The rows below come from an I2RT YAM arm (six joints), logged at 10 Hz.
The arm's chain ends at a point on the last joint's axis. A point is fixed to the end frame.
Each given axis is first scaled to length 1.
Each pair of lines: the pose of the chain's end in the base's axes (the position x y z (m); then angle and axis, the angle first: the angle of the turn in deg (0 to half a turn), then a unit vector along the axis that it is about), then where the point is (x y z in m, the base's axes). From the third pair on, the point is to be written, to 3 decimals.
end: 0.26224 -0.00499 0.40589 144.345 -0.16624 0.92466 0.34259
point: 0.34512 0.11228 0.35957
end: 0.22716 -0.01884 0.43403 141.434 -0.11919 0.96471 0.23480
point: 0.32944 0.07346 0.37248
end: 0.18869 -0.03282 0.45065 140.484 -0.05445 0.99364 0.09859
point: 0.306 0.022 0.374
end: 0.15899 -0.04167 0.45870 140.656 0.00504 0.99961 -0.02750
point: 0.283 -0.024 0.375
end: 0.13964 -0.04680 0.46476 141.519 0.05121 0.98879 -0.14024
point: 0.263 -0.063 0.380
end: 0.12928 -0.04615 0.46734 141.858 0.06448 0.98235 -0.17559
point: 0.252 -0.073 0.383
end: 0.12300 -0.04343 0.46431 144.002 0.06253 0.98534 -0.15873
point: 0.242 -0.066 0.375
